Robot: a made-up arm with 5 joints. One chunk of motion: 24 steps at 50 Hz.
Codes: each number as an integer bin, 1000 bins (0 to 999) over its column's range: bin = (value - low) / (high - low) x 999, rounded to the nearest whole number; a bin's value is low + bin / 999 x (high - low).
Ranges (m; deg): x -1..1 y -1..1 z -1..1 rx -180..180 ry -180..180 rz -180..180
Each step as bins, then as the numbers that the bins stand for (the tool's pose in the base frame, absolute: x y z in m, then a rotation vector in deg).
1 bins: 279 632 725 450 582 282
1 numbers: -0.4414 0.2653 0.4515 -17.84 29.73 -78.38
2 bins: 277 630 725 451 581 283
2 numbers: -0.4454 0.2613 0.4515 -17.48 29.37 -78.02
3 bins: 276 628 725 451 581 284
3 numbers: -0.4474 0.2573 0.4515 -17.48 29.37 -77.66
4 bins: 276 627 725 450 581 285
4 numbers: -0.4474 0.2553 0.4515 -17.84 29.37 -77.30
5 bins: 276 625 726 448 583 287
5 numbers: -0.4474 0.2513 0.4535 -18.56 30.09 -76.58
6 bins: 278 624 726 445 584 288
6 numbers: -0.4434 0.2492 0.4535 -19.64 30.45 -76.22
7 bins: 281 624 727 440 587 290
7 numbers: -0.4374 0.2492 0.4555 -21.44 31.53 -75.50
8 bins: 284 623 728 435 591 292
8 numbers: -0.4314 0.2472 0.4575 -23.24 32.97 -74.77
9 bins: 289 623 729 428 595 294
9 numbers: -0.4214 0.2472 0.4595 -25.77 34.41 -74.05
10 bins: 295 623 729 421 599 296
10 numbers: -0.4094 0.2472 0.4595 -28.29 35.86 -73.33
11 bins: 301 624 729 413 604 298
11 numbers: -0.3974 0.2492 0.4595 -31.17 37.66 -72.61
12 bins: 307 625 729 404 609 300
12 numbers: -0.3854 0.2513 0.4595 -34.41 39.46 -71.89
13 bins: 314 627 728 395 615 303
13 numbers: -0.3714 0.2553 0.4575 -37.66 41.62 -70.81
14 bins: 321 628 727 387 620 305
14 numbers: -0.3574 0.2573 0.4555 -40.54 43.42 -70.09
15 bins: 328 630 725 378 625 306
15 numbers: -0.3433 0.2613 0.4515 -43.78 45.23 -69.73
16 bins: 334 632 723 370 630 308
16 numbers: -0.3313 0.2653 0.4474 -46.67 47.03 -69.01
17 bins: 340 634 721 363 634 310
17 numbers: -0.3193 0.2693 0.4434 -49.19 48.47 -68.29
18 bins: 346 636 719 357 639 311
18 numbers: -0.3073 0.2733 0.4394 -51.35 50.27 -67.93
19 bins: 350 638 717 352 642 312
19 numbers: -0.2993 0.2773 0.4354 -53.15 51.35 -67.57
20 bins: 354 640 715 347 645 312
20 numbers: -0.2913 0.2813 0.4314 -54.95 52.43 -67.57
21 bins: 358 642 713 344 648 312
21 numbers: -0.2833 0.2853 0.4274 -56.04 53.51 -67.57
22 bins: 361 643 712 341 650 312
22 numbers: -0.2773 0.2873 0.4254 -57.12 54.23 -67.57
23 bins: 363 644 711 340 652 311
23 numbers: -0.2733 0.2893 0.4234 -57.48 54.95 -67.93
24 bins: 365 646 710 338 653 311
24 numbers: -0.2693 0.2933 0.4214 -58.20 55.32 -67.93
